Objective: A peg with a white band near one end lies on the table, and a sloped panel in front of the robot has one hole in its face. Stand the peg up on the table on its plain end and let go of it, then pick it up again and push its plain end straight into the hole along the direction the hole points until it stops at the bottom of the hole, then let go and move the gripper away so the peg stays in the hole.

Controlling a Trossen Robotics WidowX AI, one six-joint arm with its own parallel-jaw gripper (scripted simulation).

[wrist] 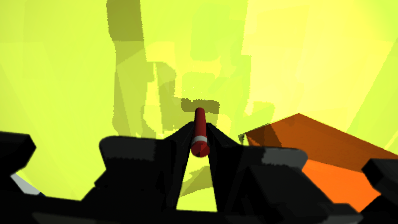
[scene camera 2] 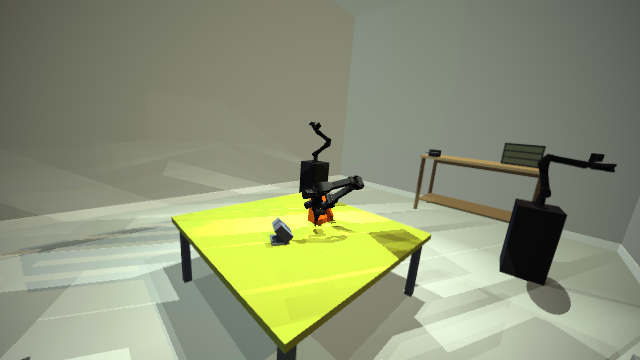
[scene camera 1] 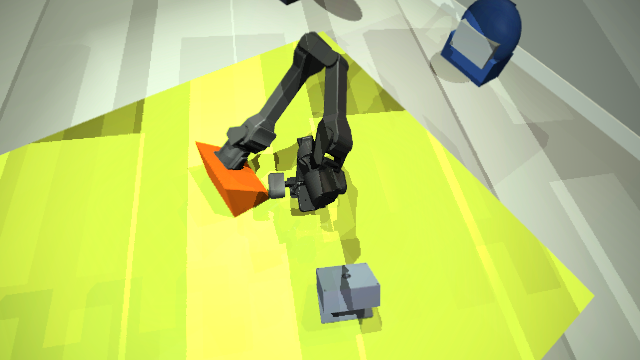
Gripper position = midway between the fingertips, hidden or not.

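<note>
My gripper, which is at (scene camera 1: 305,199) and again at (wrist: 200,125), is holding a red peg (wrist: 200,148). Scene camera 1 does not show the peg, since it is hidden there by my gripper. I can also see a grey sloped panel (scene camera 1: 361,291).
</note>
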